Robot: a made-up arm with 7 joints. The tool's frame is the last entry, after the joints. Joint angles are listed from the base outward. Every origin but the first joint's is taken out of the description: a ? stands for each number. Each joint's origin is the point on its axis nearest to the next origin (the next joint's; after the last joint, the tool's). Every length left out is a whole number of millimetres.
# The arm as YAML. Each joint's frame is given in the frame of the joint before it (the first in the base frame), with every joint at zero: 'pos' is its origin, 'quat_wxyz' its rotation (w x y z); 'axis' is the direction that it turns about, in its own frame. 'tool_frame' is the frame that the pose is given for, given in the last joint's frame.
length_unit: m
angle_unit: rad
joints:
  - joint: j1
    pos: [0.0, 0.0, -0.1]
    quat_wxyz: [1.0, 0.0, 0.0, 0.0]
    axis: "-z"
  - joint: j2
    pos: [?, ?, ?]
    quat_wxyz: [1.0, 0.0, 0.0, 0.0]
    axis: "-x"
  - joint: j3
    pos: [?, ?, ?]
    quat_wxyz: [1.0, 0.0, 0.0, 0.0]
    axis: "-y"
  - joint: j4
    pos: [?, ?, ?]
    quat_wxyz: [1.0, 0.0, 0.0, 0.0]
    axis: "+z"
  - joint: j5
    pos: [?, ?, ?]
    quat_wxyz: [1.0, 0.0, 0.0, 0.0]
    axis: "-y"
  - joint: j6
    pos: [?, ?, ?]
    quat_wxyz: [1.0, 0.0, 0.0, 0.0]
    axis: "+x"
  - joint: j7
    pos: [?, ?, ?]
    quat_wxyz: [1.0, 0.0, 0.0, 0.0]
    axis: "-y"
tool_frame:
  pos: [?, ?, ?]
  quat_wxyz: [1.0, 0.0, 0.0, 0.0]
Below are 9 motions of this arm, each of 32 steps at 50 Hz.
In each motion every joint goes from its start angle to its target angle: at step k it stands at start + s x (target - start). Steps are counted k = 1, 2, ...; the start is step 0. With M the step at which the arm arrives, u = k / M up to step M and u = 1 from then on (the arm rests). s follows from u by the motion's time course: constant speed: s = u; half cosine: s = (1 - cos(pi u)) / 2; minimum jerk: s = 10 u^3 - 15 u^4 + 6 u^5.
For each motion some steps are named. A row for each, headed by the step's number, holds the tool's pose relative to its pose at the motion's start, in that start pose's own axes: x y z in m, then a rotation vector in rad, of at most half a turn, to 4 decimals.
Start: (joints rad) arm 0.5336 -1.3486 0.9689 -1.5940 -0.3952 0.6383 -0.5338
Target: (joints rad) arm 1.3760 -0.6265 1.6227 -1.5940 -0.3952 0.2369 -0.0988
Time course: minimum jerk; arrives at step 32
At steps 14, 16, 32:
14: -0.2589 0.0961 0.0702 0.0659 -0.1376 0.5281
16: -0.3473 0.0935 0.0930 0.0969 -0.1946 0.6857
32: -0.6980 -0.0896 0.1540 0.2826 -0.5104 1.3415

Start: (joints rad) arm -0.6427 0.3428 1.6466 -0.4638 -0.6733 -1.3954 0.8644
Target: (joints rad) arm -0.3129 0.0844 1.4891 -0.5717 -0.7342 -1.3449 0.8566
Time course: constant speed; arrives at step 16
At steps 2, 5, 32:
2: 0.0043 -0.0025 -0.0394 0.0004 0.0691 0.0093
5: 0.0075 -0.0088 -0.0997 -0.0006 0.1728 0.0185
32: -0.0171 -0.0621 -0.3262 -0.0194 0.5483 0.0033

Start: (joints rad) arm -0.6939 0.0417 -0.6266 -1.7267 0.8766 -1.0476 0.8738
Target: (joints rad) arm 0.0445 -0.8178 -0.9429 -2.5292 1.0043 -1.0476 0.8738
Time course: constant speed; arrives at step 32
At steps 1, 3, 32:
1: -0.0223 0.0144 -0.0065 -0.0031 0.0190 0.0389
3: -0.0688 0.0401 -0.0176 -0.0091 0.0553 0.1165
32: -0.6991 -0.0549 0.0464 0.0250 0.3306 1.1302

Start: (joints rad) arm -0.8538 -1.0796 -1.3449 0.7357 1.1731 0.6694 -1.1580
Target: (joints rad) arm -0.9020 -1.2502 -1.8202 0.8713 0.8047 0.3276 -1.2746
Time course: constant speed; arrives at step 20
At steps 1, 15, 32:
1: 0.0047 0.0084 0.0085 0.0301 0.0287 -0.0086
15: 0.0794 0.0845 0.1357 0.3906 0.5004 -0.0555
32: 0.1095 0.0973 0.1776 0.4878 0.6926 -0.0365

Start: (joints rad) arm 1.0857 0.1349 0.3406 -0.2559 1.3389 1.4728 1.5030
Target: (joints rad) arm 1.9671 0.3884 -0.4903 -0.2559 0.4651 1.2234 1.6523
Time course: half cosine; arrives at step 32
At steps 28, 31, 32:
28: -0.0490 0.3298 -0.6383 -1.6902 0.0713 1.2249
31: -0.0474 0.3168 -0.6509 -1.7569 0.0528 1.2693
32: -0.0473 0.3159 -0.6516 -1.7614 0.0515 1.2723

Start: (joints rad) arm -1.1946 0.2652 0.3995 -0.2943 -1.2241 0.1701 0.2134
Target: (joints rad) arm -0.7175 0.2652 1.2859 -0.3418 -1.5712 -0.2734 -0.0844
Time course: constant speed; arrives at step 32
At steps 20, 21, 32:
20: -0.2477 -0.1318 0.0914 -0.0446 -0.1054 -0.0740
21: -0.2614 -0.1366 0.0915 -0.0494 -0.1109 -0.0806
32: -0.4108 -0.1708 0.0639 -0.1156 -0.1685 -0.1734

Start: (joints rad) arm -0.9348 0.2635 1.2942 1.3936 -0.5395 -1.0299 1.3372
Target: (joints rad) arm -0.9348 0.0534 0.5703 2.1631 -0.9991 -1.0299 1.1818
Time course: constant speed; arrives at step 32
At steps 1, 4, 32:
1: 0.0028 -0.0057 0.0177 0.0294 -0.0099 -0.0033
4: 0.0086 -0.0248 0.0701 0.1142 -0.0426 -0.0110
32: -0.1423 -0.2351 0.4708 0.5823 -0.5256 0.0800

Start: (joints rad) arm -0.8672 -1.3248 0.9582 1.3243 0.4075 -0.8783 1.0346
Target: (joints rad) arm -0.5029 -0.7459 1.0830 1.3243 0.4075 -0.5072 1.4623
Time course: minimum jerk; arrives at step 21
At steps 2, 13, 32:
2: -0.0023 -0.0016 0.0026 0.0040 -0.0054 0.0021
13: -0.1897 -0.2359 0.1897 0.4364 -0.4142 0.1609
32: -0.2265 -0.3620 0.2279 0.6337 -0.5148 0.1922

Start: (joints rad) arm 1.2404 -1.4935 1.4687 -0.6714 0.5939 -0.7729 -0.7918
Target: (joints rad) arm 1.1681 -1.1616 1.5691 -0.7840 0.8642 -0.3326 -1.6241
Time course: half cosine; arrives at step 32
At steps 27, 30, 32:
27: -0.1574 -0.1171 -0.0769 0.2366 0.4495 0.5116
30: -0.1655 -0.1234 -0.0838 0.2361 0.4717 0.5462
32: -0.1671 -0.1246 -0.0851 0.2358 0.4760 0.5529

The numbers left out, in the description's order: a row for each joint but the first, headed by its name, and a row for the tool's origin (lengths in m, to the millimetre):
j2: 0.23 -0.08 0.0
j3: 0.0 -0.09 -0.07
j4: 0.08 0.0 -0.18
j5: 0.26 0.09 0.0
j6: -0.21 0.0 0.01
j7: 0.0 0.31 0.36
tool: 0.12 0.0 0.05

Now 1 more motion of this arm.
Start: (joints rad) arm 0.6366 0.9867 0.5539 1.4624 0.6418 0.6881 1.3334
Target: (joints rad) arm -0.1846 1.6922 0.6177 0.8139 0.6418 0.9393 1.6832
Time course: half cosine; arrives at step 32
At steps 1, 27, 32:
1: 0.0006 -0.0005 -0.0004 0.0004 0.0005 0.0009
27: 0.1885 -0.0123 -0.2105 0.2625 0.0743 0.5454
32: 0.1941 -0.0037 -0.2225 0.2906 0.0690 0.5880

